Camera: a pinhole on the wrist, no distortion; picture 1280 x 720 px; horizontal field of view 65.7 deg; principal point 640.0 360.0 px. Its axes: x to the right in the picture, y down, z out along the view. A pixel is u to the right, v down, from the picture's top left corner.
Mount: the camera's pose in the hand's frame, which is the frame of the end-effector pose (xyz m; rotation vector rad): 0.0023 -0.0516 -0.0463 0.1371 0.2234 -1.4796
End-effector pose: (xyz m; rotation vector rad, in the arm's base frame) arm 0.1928 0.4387 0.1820 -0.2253 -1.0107 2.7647
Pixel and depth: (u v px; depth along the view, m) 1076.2 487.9 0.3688
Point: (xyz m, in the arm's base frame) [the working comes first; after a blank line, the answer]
In the camera's frame: 0.1623 0.0476 0.3688

0.0894 0.5056 0.5688
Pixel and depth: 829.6 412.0 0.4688
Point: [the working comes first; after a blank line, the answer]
In the camera's frame: 0.0897 0.0246 0.4688

0.0812 0.3949 0.6278
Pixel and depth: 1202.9 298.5 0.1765
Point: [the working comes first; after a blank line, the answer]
In the camera's frame: 0.1002 -0.0110 0.1765

0.1852 0.5199 0.3821
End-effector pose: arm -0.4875 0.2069 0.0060 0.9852 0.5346 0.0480
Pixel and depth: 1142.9 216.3 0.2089
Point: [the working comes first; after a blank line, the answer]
In the camera's frame: 0.1060 -0.0303 0.2089

-0.4734 -0.0140 -0.0976
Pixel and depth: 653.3 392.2 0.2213
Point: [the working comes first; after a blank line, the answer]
In the camera's frame: 0.0030 0.0072 0.2213

-0.4117 0.0242 -0.0145
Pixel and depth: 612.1 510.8 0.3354
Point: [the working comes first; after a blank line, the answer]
In the camera's frame: -0.0094 0.0510 0.3354

-0.3198 -0.0548 0.0057
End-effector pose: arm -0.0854 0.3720 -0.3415 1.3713 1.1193 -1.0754
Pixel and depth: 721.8 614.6 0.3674
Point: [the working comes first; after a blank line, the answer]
In the camera's frame: 0.0303 0.0944 0.3674

-0.2290 0.0903 -0.5117
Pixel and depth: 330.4 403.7 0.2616
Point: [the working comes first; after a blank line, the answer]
In the camera's frame: -0.0817 0.0115 0.2616

-0.1195 0.1498 -0.3890
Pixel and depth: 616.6 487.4 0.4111
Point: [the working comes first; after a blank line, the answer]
In the camera's frame: -0.0097 0.0528 0.4111

-0.2130 0.0326 -0.4711
